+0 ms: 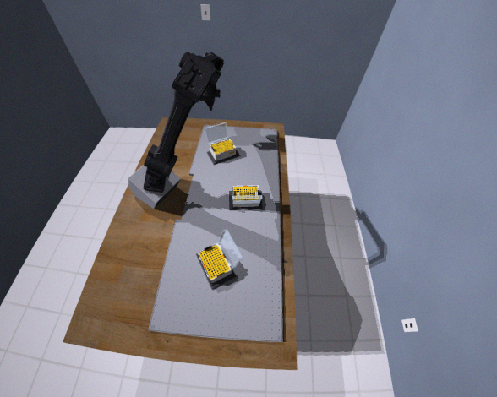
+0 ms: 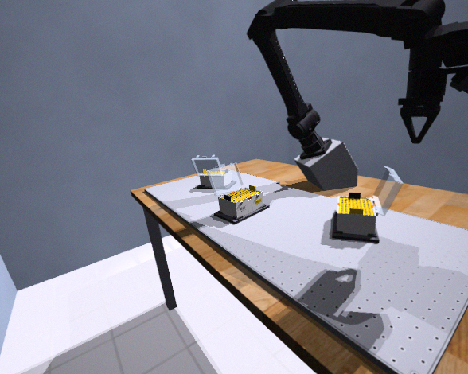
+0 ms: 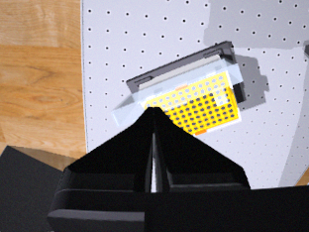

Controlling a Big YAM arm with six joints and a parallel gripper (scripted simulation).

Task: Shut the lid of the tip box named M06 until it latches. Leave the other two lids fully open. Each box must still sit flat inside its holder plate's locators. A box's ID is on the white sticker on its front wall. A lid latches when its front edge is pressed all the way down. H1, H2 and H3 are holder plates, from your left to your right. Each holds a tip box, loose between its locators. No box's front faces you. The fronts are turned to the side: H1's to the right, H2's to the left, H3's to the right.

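My gripper is now 12 cm above the lid, 5 cm to the left of it and 2 cm short of it. The rest, counted from my hand: yellow tip rack 16 cm below, 11 cm to the right, 4 cm ahead.
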